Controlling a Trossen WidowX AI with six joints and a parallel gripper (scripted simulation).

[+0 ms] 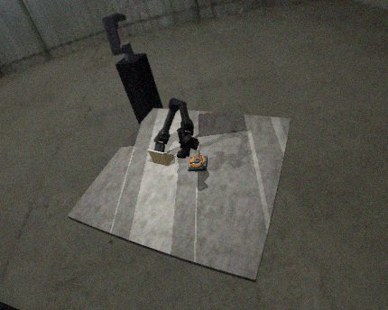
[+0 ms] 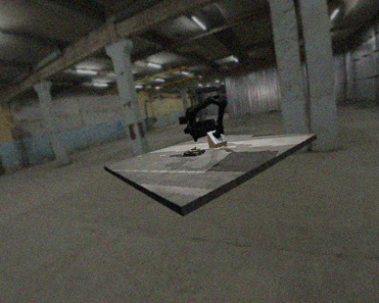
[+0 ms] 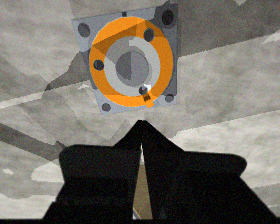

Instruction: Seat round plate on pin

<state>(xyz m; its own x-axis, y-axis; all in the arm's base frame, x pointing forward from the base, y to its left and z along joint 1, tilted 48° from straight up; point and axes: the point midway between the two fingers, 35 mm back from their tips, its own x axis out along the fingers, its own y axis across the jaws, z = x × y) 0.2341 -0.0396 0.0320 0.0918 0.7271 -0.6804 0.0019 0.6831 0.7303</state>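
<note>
My gripper tip is 30 mm short of the round plate and 50 mm above it. From my gripper tip the other things lie so: base (50 mm ahead, 10 mm to the left, 60 mm below).
</note>
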